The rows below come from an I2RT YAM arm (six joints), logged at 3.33 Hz.
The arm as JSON. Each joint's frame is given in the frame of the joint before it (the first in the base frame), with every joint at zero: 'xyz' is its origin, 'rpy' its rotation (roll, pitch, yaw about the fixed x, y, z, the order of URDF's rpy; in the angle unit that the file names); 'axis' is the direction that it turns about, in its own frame. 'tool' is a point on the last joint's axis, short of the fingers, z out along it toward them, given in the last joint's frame.
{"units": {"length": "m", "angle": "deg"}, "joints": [
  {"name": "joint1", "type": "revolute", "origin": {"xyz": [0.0, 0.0, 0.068], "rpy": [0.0, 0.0, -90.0]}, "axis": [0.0, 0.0, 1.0]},
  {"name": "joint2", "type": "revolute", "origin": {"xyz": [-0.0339, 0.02, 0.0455], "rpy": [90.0, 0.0, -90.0]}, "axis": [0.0, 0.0, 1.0]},
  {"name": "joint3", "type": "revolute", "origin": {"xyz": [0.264, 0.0, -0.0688], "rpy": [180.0, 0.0, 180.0]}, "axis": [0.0, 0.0, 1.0]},
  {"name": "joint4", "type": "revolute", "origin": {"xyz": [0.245, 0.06, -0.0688], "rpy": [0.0, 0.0, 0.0]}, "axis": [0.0, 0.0, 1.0]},
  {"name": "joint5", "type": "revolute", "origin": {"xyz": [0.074, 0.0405, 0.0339], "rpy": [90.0, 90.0, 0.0]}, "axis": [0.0, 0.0, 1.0]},
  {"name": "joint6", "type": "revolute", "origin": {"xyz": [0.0, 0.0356, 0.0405], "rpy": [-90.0, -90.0, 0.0]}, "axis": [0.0, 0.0, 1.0]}
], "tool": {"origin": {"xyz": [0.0, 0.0, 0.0], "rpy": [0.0, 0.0, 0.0]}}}
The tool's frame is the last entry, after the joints.
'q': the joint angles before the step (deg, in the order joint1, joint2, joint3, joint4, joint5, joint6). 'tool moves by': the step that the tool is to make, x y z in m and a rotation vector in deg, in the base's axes. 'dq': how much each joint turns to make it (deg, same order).
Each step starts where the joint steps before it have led.
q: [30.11, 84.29, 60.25, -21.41, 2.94, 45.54]
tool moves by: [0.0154, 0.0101, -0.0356, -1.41, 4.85, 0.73]
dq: [0.03, 7.14, 0.00, 2.23, -1.37, 0.29]
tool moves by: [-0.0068, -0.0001, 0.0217, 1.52, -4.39, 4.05]
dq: [0.38, -3.67, 0.09, 0.84, -1.78, -3.33]
